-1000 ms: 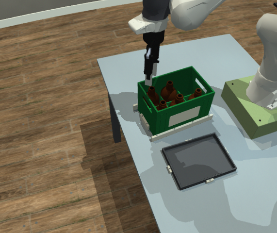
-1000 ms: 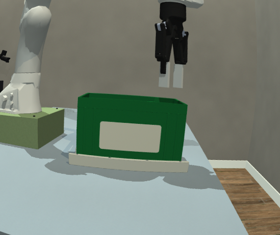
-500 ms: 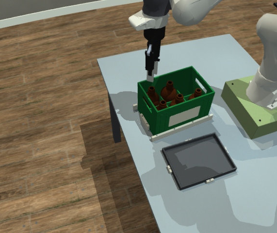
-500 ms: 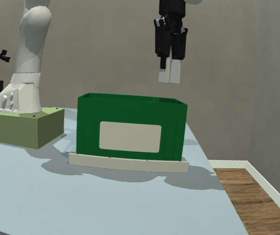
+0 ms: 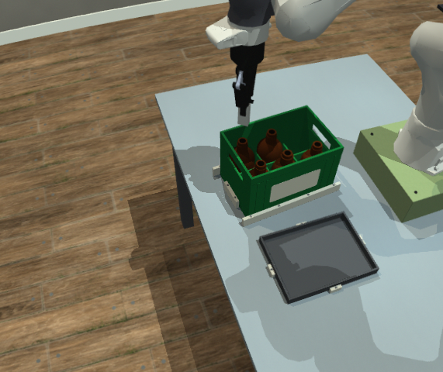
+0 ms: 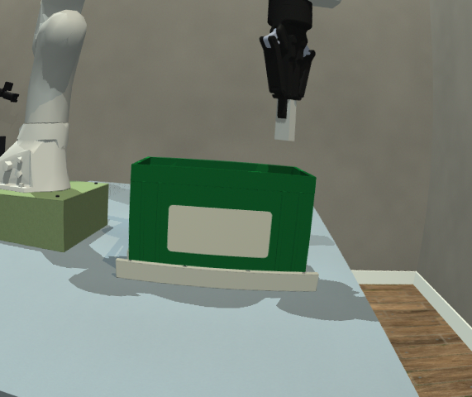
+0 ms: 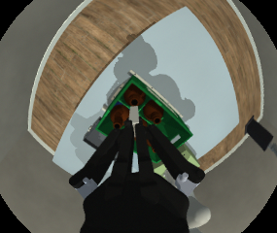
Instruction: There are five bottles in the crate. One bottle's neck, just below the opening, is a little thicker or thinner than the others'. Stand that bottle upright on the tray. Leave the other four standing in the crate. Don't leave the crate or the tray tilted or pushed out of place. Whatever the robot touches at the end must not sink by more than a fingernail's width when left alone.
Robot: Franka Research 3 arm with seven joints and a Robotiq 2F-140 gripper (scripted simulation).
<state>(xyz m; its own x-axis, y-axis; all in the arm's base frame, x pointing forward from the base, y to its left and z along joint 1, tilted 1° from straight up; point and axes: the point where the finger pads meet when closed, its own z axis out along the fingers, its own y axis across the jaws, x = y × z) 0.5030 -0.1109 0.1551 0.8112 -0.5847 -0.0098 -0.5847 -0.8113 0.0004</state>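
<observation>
Now: the green crate 17 cm below my hand, 10 cm behind it and 3 cm to the left of it. Also, from my hand: dark tray (30 cm to the left, 24 cm below, 12 cm behind); bottle (17 cm below, 9 cm behind, 1 cm to the right).
</observation>
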